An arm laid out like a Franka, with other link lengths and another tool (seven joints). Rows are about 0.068 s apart.
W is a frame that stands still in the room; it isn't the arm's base.
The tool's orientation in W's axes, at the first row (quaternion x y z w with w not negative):
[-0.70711, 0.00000, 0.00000, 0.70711]
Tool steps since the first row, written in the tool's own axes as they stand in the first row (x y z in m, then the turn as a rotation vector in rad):
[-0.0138, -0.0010, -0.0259, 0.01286, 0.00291, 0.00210]
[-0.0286, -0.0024, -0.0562, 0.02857, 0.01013, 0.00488]
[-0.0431, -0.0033, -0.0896, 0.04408, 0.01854, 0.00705]
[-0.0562, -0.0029, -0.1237, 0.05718, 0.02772, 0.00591]
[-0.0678, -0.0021, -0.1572, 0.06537, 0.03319, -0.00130]
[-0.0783, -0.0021, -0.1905, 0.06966, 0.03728, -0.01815]
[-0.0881, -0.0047, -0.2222, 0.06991, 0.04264, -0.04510]
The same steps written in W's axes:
[-0.0138, -0.0259, 0.0010, 0.01286, 0.00210, -0.00291]
[-0.0286, -0.0562, 0.0024, 0.02857, 0.00488, -0.01013]
[-0.0431, -0.0896, 0.0033, 0.04408, 0.00705, -0.01854]
[-0.0562, -0.1237, 0.0029, 0.05718, 0.00591, -0.02772]
[-0.0678, -0.1572, 0.0021, 0.06537, -0.00130, -0.03319]
[-0.0783, -0.1905, 0.0021, 0.06966, -0.01815, -0.03728]
[-0.0881, -0.2222, 0.0047, 0.06991, -0.04510, -0.04264]

